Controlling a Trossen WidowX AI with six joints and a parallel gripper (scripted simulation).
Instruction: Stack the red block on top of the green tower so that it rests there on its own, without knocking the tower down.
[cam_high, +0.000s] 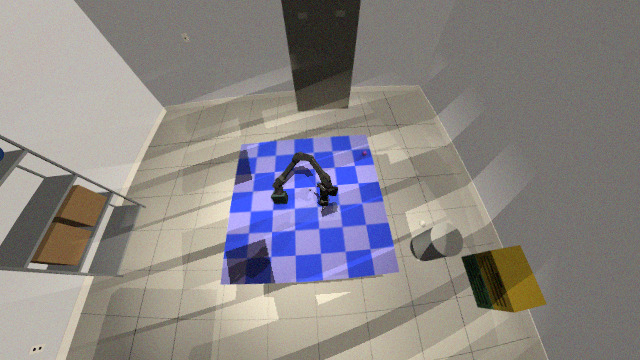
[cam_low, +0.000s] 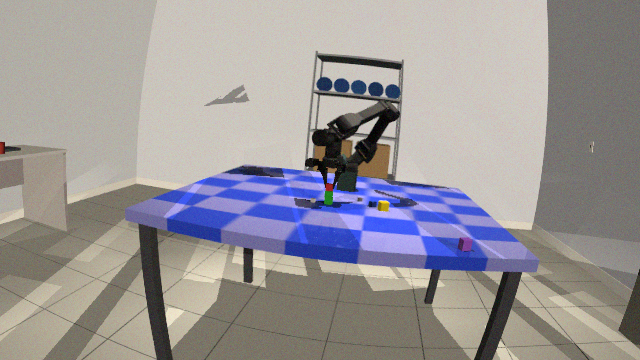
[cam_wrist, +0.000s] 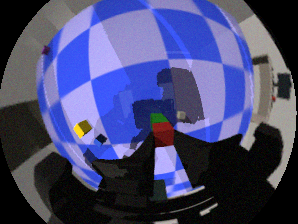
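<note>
The red block is right at my gripper tip. The rest, counted from my gripper tip: yellow block 210 mm to the left, 40 mm below, 20 mm ahead; then purple block 440 mm to the left, 440 mm ahead, 40 mm below; then small blue block 170 mm to the left, 50 mm below, 30 mm behind.
</note>
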